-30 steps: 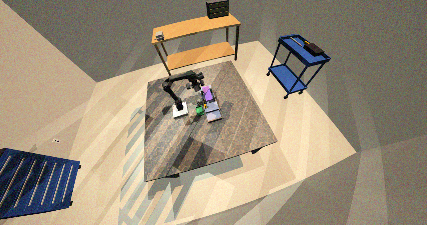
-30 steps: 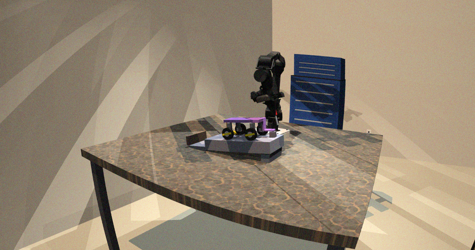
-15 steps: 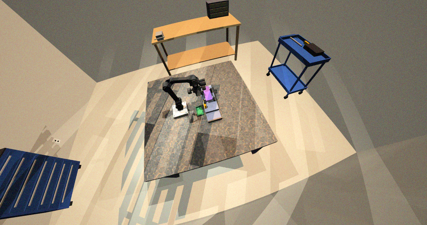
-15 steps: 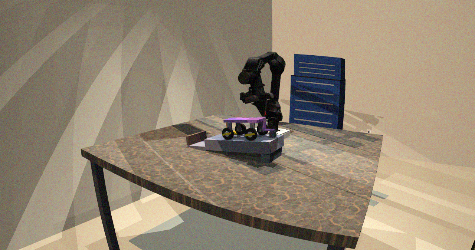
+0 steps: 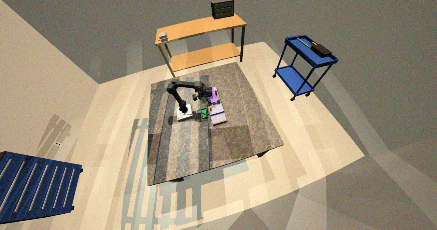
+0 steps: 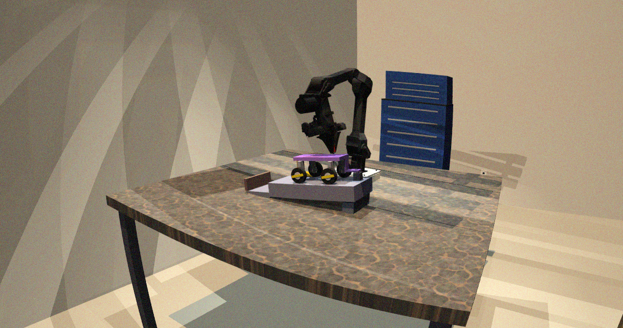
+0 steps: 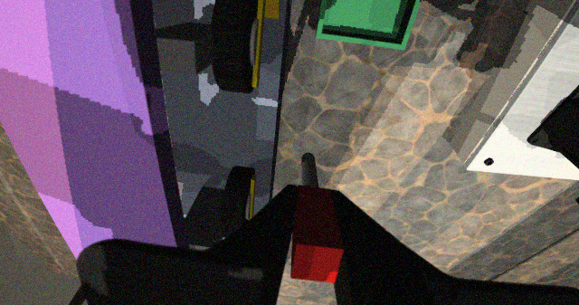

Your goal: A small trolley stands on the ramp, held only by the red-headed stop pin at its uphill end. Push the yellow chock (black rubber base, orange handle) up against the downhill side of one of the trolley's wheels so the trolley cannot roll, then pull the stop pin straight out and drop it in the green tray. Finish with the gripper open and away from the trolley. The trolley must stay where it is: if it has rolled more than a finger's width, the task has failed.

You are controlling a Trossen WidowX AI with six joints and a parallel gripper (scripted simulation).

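Now: gripper tip 2 cm past the green tray, 10 cm to the left of it and 16 cm above it. Also, from my gripper tip: yellow chock (5 cm ahead, 8 cm to the right, 7 cm below); red-headed stop pin (right at my gripper tip); trolley (10 cm ahead, 2 cm to the left, 4 cm below).
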